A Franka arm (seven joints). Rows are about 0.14 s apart.
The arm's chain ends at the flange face. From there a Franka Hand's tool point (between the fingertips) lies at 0.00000 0.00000 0.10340 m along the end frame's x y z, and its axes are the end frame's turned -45 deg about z.
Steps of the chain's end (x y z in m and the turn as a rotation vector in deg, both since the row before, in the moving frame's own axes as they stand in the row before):
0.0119, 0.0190, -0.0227, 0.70, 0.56, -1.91
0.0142, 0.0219, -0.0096, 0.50, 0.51, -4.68
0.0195, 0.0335, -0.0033, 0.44, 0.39, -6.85
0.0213, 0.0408, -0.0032, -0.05, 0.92, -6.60
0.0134, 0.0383, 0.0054, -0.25, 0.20, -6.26
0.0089, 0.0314, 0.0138, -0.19, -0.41, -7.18
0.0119, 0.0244, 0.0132, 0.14, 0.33, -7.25
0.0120, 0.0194, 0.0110, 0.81, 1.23, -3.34
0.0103, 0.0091, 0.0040, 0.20, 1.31, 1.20
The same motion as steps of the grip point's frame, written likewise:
-0.0034, 0.0216, -0.0227, 0.10, 0.89, -1.91
-0.0042, 0.0255, -0.0096, -0.01, 0.71, -4.68
-0.0088, 0.0373, -0.0033, 0.04, 0.59, -6.85
-0.0126, 0.0451, -0.0032, -0.69, 0.62, -6.60
-0.0176, 0.0371, 0.0054, -0.32, -0.04, -6.26
-0.0167, 0.0283, 0.0138, 0.16, -0.42, -7.18
-0.0082, 0.0259, 0.0132, -0.13, 0.33, -7.25
-0.0026, 0.0227, 0.0110, -0.30, 1.44, -3.34
0.0028, 0.0152, 0.0040, -0.78, 1.07, 1.20

